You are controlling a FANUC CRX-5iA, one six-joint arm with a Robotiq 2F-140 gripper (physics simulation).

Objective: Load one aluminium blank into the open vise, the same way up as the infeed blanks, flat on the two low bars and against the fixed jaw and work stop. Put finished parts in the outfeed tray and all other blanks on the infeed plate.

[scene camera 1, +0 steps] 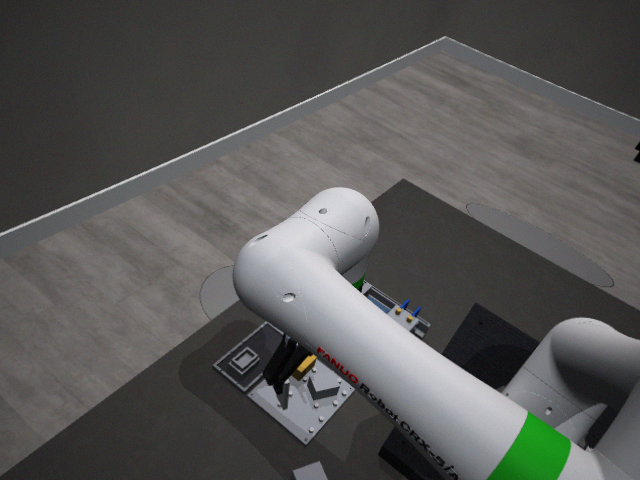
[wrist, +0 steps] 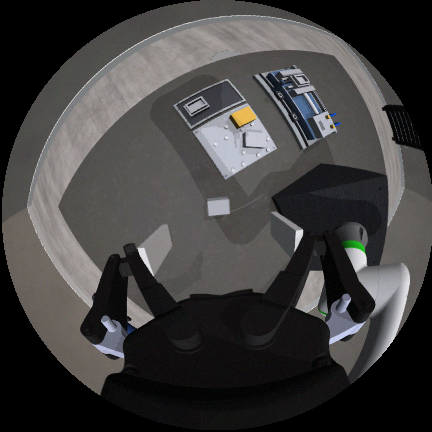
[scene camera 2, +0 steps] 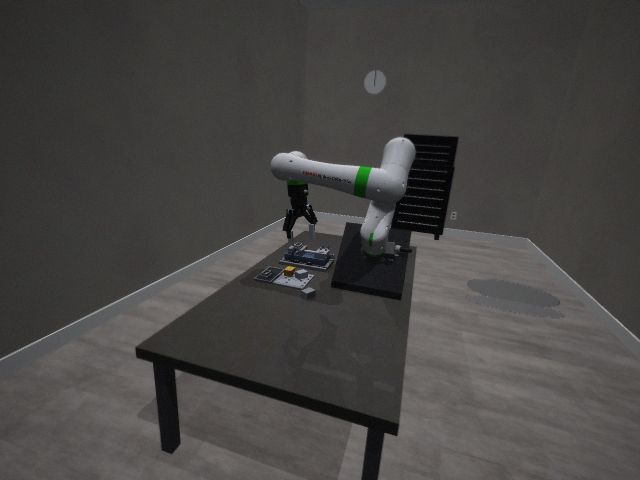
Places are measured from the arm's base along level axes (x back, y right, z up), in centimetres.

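Pixels of known places: gripper, fingertip midpoint: [scene camera 1: 317, 389] [wrist: 219, 229] [scene camera 2: 302, 241]; arm's base, origin of the base link: [wrist: 348, 239] [scene camera 2: 375, 251].
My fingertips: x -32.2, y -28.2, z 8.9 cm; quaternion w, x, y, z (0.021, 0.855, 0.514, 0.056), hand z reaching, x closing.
Ahead of a thing's pixels: the offset from my fingertips to its top centre. "spot": to the spot under its first point.
My gripper [scene camera 2: 301, 234] [wrist: 219, 229] is open and empty, high above the table; the arm partly hides it in scene camera 1. A loose grey blank @[dz -24.1, dx +4.6, dy -0.6 cm] [scene camera 1: 310, 471] [scene camera 2: 308, 293] [wrist: 218, 206] lies on the table beyond the fingertips in the wrist view. Another grey blank @[dz -23.3, dx -5.6, dy +18.6 cm] [scene camera 2: 301, 274] [wrist: 256, 139] and a yellow block @[dz -23.3, dx -13.0, dy +19.8 cm] [scene camera 1: 305, 366] [scene camera 2: 289, 270] [wrist: 243, 116] are on the pegged infeed plate @[dz -26.9, dx -8.6, dy +15.2 cm] [scene camera 1: 297, 421] [wrist: 215, 155]. A pocketed part @[dz -23.6, dx -23.1, dy +11.1 cm] [scene camera 1: 244, 359] [scene camera 2: 266, 273] [wrist: 196, 105] sits in the dark outfeed tray [scene camera 1: 261, 343] [wrist: 225, 94]. The blue vise @[dz -17.8, dx -10.0, dy +42.9 cm] [scene camera 1: 379, 304] [scene camera 2: 309, 255] [wrist: 304, 106] has a pocketed, framed piece @[dz -16.2, dx -16.3, dy +42.7 cm] [wrist: 301, 79] at one end.
The outfeed tray adjoins the infeed plate, and the vise stands beside them. Blue-tipped fittings @[spot: dz -16.9, dx -1.8, dy +47.1 cm] [scene camera 1: 405, 304] [wrist: 334, 120] stick up at the vise's other end. The black base plate [scene camera 2: 361, 281] [wrist: 325, 187] carries the white arm [scene camera 1: 413, 372] [scene camera 2: 330, 175].
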